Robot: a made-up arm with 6 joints.
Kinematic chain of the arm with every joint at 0, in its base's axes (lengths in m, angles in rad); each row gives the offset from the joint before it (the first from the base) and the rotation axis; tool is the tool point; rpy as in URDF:
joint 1: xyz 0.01 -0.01 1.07 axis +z
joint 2: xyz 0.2 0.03 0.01 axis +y
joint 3: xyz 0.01 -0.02 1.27 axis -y
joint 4: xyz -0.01 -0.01 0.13 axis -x
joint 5: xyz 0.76 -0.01 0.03 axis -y
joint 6: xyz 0.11 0.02 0 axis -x
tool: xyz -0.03 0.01 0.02 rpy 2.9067 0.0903 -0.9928
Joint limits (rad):
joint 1: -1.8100..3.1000
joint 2: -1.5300..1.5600
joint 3: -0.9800..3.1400
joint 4: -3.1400..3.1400
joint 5: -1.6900..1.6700
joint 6: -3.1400..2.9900
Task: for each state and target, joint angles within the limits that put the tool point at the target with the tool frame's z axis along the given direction. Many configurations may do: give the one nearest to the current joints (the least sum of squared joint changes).
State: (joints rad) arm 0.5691 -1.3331 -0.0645 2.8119 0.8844 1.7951
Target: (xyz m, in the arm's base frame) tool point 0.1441 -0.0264 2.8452 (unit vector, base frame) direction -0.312 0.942 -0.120
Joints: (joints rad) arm 0.0097 -0.4927 0.3078 2.9564 0.4862 1.6983
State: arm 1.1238 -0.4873 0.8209 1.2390 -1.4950 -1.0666
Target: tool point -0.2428 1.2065 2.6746 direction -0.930 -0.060 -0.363
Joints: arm 1.8070 0.2995 0.7011 0.6529 -1.6148 -1.6200
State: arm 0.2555 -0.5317 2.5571 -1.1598 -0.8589 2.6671
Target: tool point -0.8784 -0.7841 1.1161 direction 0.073 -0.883 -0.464
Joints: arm 0.7613 -0.9641 3.1332 -1.2767 -1.1227 2.6854
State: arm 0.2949 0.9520 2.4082 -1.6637 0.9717 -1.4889
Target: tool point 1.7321 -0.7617 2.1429 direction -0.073 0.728 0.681
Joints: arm -0.3570 1.2223 1.9592 -1.3316 0.9280 -1.1379
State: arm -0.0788 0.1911 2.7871 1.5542 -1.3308 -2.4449
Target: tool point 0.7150 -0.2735 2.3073 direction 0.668 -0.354 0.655
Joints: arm -0.3068 1.0226 3.1400 2.0003 -1.3710 -1.8609
